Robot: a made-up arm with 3 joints. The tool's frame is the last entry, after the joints.
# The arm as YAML. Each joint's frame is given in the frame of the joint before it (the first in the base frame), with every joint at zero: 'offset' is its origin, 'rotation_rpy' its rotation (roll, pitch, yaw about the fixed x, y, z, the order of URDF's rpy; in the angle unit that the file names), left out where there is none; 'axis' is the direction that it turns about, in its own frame. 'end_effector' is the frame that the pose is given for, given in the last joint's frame.
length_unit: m
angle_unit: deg
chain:
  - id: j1
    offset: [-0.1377, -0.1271, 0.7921]
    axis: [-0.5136, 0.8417, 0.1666]
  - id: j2
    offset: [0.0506, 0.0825, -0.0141]
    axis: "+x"
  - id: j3
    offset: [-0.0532, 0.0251, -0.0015]
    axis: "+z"
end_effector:
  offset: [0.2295, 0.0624, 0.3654]
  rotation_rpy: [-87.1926, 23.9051, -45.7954]
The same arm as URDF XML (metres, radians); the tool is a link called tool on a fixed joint. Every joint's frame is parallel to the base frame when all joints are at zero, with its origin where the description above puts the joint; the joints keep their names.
<robot name="arm">
<joint name="tool_fixed" type="fixed"><parent link="link3"/><child link="tool"/><origin xyz="0.2295 0.0624 0.3654" rpy="-1.5218 0.4172 -0.7993"/></joint>
<joint name="j3" type="continuous"><parent link="link2"/><child link="link3"/><origin xyz="-0.0532 0.0251 -0.0015" rpy="0 0 0"/><axis xyz="0 0 1"/></joint>
<joint name="j2" type="continuous"><parent link="link1"/><child link="link2"/><origin xyz="0.0506 0.0825 -0.0141" rpy="0 0 0"/><axis xyz="1 0 0"/></joint>
<joint name="j1" type="continuous"><parent link="base_link"/><child link="link1"/><origin xyz="-0.1377 -0.1271 0.7921" rpy="0 0 0"/><axis xyz="-0.5136 0.8417 0.1666"/></joint>
<link name="base_link"/>
<link name="link1"/>
<link name="link2"/>
<link name="link3"/>
<link name="tool"/>
</robot>

